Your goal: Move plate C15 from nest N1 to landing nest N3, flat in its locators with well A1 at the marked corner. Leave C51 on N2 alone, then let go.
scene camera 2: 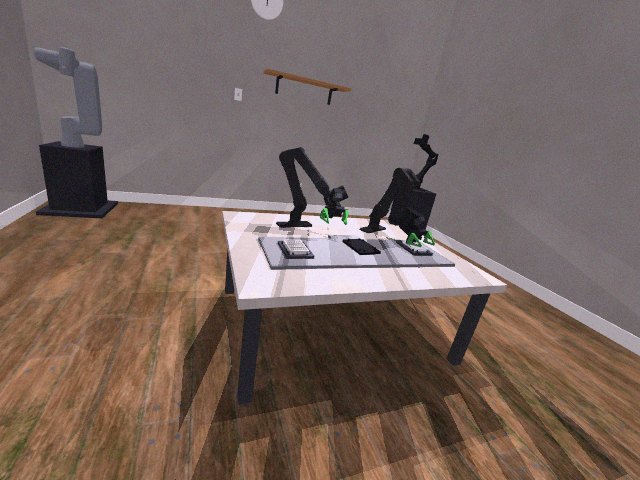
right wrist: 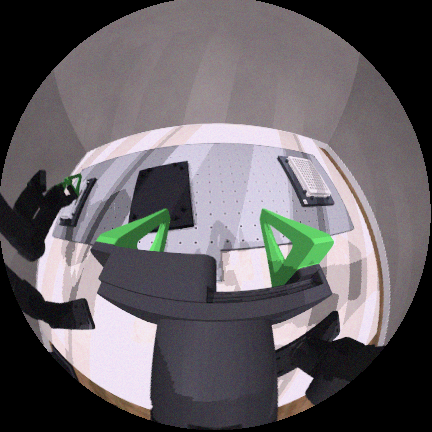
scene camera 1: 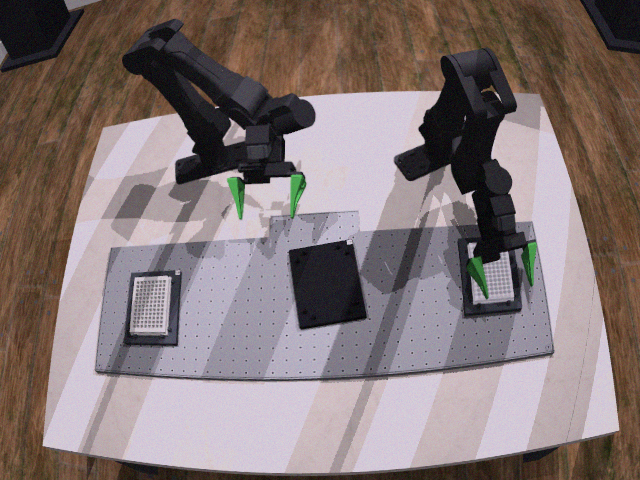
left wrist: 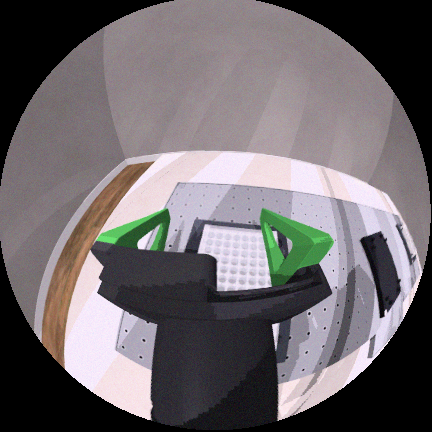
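A white square-well plate [scene camera 1: 150,304] [scene camera 2: 295,246] [right wrist: 308,176] lies on a dark nest [scene camera 1: 174,312] at the picture's left. A white round-well plate [scene camera 1: 496,281] [left wrist: 237,255] lies on a dark nest [scene camera 1: 491,311] at the right. The middle nest [scene camera 1: 327,284] [scene camera 2: 361,245] [left wrist: 382,272] [right wrist: 165,190] bears no plate and has a white corner mark. Labels C15, C51 and N1 to N3 are unreadable. My left gripper [scene camera 1: 509,291] [left wrist: 214,213] is open above the round-well plate, partly hiding it. My right gripper [scene camera 1: 266,218] [scene camera 2: 336,222] [right wrist: 214,213] is open and empty, behind the middle nest.
A grey perforated board [scene camera 1: 232,335] [scene camera 2: 325,260] carries all three nests on the white table [scene camera 1: 206,423]. The two arm bases stand behind the board. In scene camera 2, another robot arm [scene camera 2: 88,98] stands on a black pedestal [scene camera 2: 74,178] away from the table.
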